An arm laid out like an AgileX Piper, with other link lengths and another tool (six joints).
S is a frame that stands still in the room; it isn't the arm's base.
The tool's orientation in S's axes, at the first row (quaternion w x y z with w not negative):
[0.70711, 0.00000, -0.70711, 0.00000]
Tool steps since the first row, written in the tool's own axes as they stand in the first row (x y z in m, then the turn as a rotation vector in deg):
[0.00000, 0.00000, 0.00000, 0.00, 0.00, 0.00]
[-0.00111, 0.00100, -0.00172, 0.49, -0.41, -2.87]
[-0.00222, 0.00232, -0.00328, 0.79, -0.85, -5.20]
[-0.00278, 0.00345, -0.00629, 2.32, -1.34, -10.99]
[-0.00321, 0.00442, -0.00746, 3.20, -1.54, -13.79]
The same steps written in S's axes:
[0.00000, 0.00000, 0.00000, 0.00, 0.00, 0.00]
[0.00172, 0.00100, -0.00111, 2.87, -0.41, 0.49]
[0.00328, 0.00232, -0.00222, 5.20, -0.85, 0.79]
[0.00629, 0.00345, -0.00278, 10.99, -1.34, 2.32]
[0.00746, 0.00442, -0.00321, 13.79, -1.54, 3.20]

